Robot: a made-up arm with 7 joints.
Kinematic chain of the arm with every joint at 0, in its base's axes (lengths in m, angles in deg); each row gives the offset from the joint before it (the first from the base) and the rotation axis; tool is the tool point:
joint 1: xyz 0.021 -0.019 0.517 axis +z
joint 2: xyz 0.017 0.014 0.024 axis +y
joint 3: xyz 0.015 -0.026 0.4 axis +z
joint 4: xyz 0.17 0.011 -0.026 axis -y
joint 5: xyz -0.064 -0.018 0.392 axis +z
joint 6: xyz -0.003 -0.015 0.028 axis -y
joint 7: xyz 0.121 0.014 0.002 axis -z
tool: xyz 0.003 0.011 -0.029
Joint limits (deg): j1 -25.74..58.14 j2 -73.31..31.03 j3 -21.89..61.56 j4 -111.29..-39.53 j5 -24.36..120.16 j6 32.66..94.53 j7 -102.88..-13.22
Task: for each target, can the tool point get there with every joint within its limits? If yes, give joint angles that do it. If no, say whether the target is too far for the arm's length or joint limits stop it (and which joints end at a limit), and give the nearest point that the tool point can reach.
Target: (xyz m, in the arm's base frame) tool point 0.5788 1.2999 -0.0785
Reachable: no: too far | nearest point 0.3541 0.7028 0.4264 | short by 0.814 m
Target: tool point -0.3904 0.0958 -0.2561
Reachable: no: joint limits stop it (at a limit: joint 1, joint 2, joint 4, joint 6, joint 7) | nearest point -0.1775 0.5603 0.5040 | short by 0.916 m
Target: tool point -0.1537 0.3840 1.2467
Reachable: yes | joints 41.05 -38.35 33.04 -85.95 88.68 54.83 -24.68
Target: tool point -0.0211 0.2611 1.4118
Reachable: yes | joints 1.64 -38.19 32.74 -51.13 -12.74 78.06 -87.07
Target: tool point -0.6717 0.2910 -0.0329
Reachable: no: joint limits stop it (at a limit: joint 1, joint 2, joint 3, joint 4, joint 7) | nearest point -0.2503 0.5581 0.5353 | short by 0.756 m
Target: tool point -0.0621 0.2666 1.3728
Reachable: yes | joints 49.41 -33.89 22.24 -62.62 19.22 64.16 -37.25
